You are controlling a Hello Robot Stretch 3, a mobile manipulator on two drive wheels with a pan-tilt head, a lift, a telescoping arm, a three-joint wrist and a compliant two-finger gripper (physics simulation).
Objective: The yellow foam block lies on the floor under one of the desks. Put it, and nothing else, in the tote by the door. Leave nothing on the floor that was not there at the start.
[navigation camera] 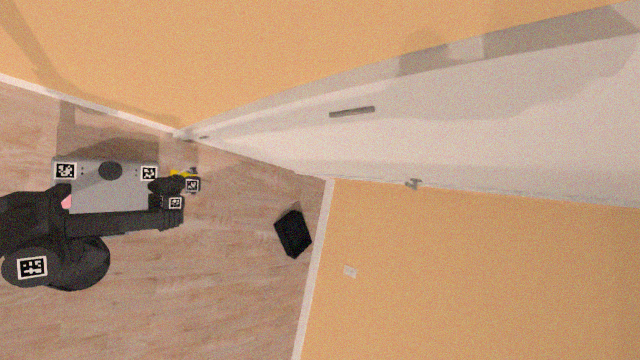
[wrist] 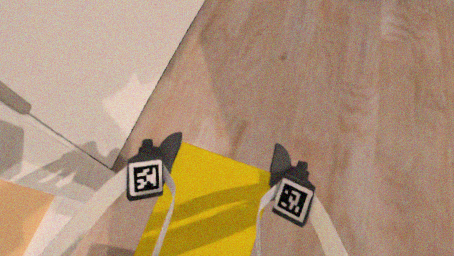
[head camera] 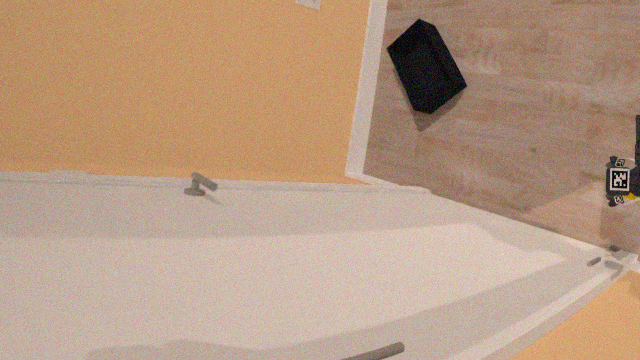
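Where they show: gripper, between the fingertips: (wrist: 225,156); robot's base, origin of its link: (navigation camera: 110,169).
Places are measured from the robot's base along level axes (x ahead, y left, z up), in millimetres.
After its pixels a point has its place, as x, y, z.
The yellow foam block (head camera: 633,196) {11, -224, 287} (navigation camera: 176,173) (wrist: 210,200) {-16, -253, 288} is between the fingers of my gripper (head camera: 612,181) {-21, -290, 258} (navigation camera: 193,177) {-21, -290, 258} (wrist: 225,156) {-21, -290, 258}, which is shut on it. In the wrist view the block runs down out of the frame between the two fingers, with floor beyond it. The black tote (head camera: 427,67) {-439, -1087, 4} (navigation camera: 293,235) {-462, -1099, 3} stands on the floor near the wall corner by the door, at the top right in the head view and right of the gripper in the navigation view. Gripper and block are apart from the tote. The tote does not show in the wrist view.
A white door (head camera: 250,280) {138, -529, 1026} (navigation camera: 450,135) {149, -471, 1155} (wrist: 90,45) {159, -413, 213} with a grey handle (head camera: 202,182) {25, -931, 933} (navigation camera: 413,183) {33, -1070, 891} lies beside the tote. Orange walls (head camera: 175,90) {-261, -1417, 861} (navigation camera: 450,280) {-512, -1372, 1069} with white baseboards (head camera: 367,90) {-369, -1384, 45} (navigation camera: 313,270) {-797, -1308, 53} bound the floor (head camera: 540,100) {-276, -598, 1} (navigation camera: 215,300) {-782, -491, 0}. My grey base (navigation camera: 110,192) {-79, -1, 160} stands close to the left wall.
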